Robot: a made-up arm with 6 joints. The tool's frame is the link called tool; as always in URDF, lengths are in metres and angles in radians.
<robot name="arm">
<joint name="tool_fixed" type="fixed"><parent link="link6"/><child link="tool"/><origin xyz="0 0 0" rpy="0 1.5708 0"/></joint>
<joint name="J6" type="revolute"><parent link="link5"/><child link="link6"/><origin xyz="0 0 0.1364" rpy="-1.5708 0 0"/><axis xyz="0 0 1"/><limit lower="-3.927" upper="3.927"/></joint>
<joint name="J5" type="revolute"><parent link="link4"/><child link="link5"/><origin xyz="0 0 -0.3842" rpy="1.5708 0 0"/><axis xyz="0 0 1"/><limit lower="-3.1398" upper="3.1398"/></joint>
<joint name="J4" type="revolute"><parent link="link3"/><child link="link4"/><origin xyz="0 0 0" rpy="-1.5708 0 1.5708"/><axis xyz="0 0 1"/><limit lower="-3.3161" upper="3.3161"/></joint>
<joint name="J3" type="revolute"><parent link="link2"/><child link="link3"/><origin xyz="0 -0.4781 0" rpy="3.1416 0 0"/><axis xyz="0 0 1"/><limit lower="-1.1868" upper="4.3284"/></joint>
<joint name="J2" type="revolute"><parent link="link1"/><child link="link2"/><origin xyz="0 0 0" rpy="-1.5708 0 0"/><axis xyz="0 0 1"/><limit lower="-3.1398" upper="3.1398"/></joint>
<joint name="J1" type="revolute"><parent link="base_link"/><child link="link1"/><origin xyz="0 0 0.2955"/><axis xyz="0 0 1"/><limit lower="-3.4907" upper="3.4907"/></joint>
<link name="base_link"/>
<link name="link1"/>
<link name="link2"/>
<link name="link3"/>
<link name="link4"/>
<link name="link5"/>
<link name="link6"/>
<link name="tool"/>
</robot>
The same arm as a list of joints. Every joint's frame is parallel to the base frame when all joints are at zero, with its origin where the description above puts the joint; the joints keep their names.
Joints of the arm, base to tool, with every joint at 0 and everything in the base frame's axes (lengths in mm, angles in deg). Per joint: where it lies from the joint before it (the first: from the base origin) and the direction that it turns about. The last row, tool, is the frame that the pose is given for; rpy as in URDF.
J1: axis 0 0 1 origin 0.0 0.0 295.5
J2: axis 0 1 0 origin 0.0 0.0 0.0
J3: axis 0 -1 0 origin 0.0 0.0 478.1
J4: axis -1 0 0 origin 0.0 0.0 0.0
J5: axis 0 -1 0 origin 384.2 0.0 0.0
J6: axis -1 0 0 origin 0.0 -136.4 0.0
tool: origin 0.0 0.0 0.0 rpy 0.00 0.00 0.00
Joint limits (deg, base to tool): -200.00..200.00 -179.90..179.90 -68.00..248.00 -190.00..190.00 -179.90..179.90 -225.00..225.00

